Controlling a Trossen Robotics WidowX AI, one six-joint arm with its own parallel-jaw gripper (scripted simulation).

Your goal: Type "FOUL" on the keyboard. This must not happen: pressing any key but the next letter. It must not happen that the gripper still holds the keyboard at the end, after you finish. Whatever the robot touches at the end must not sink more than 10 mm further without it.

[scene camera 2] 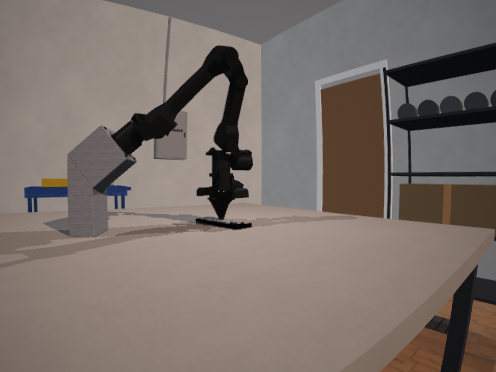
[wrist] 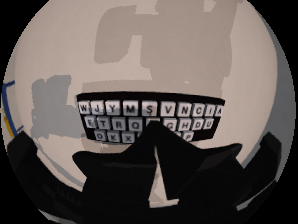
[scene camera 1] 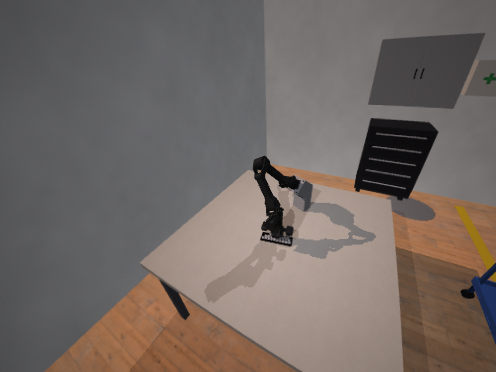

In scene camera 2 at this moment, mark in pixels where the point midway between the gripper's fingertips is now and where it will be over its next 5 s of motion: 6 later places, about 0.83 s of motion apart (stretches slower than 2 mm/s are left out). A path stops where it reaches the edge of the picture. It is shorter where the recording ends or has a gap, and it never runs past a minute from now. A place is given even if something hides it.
My gripper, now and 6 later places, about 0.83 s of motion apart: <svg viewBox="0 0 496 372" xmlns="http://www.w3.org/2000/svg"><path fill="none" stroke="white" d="M221 219L219 210L204 213L204 218L206 210L237 213L238 220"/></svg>
